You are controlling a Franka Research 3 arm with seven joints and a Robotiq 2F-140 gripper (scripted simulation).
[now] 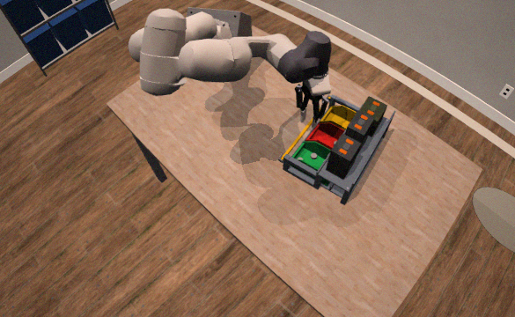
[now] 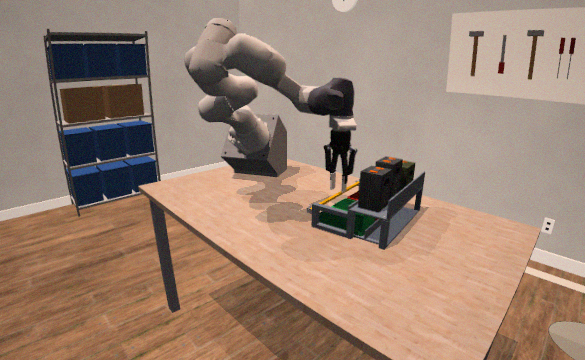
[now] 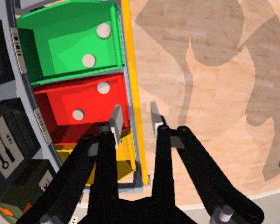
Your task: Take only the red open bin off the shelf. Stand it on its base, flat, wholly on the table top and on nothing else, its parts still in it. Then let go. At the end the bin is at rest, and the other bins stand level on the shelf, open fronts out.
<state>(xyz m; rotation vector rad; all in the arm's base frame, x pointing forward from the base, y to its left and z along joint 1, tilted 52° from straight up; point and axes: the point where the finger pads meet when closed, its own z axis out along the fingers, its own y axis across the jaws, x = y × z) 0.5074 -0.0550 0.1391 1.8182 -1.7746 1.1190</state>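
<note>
Right now my hand is 50 mm above the yellow bar. From my hand the other things lie so: red open bin 100 mm ahead, 10 mm to the right, 70 mm below; then yellow bin 120 mm ahead, 100 mm to the left, 70 mm below; then green bin 90 mm ahead, 120 mm to the right, 70 mm below.
</note>
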